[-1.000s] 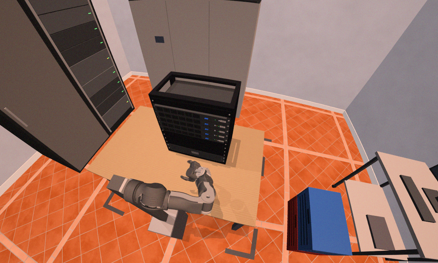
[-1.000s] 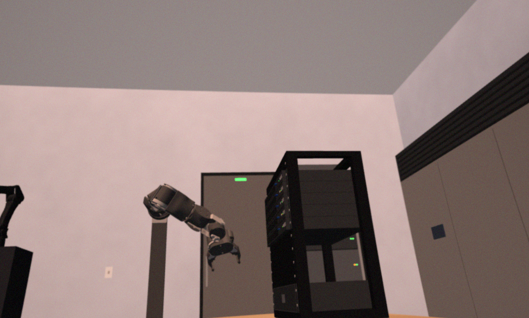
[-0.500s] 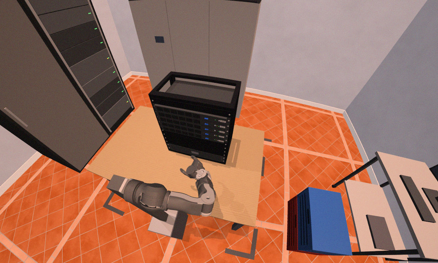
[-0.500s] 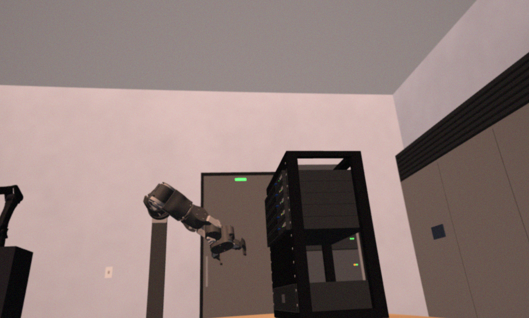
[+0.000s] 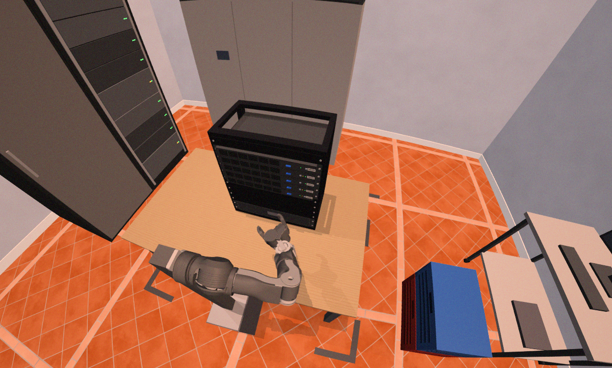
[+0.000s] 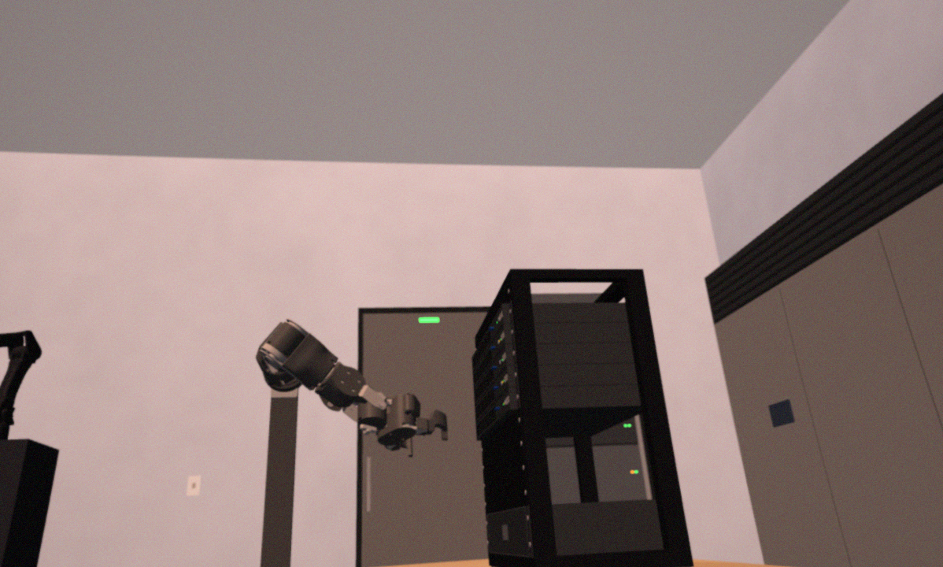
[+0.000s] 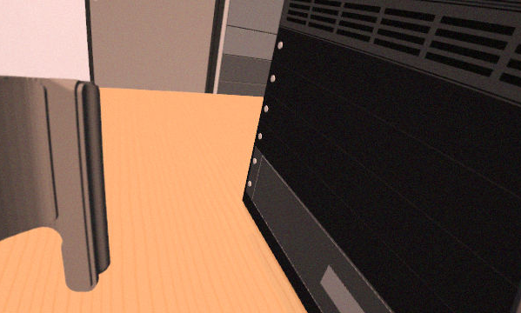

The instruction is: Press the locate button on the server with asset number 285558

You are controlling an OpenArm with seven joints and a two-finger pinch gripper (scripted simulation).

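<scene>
Now: hand 14 cm short of the locate button, 13 cm to the left of it and 5 cm below it.
</scene>
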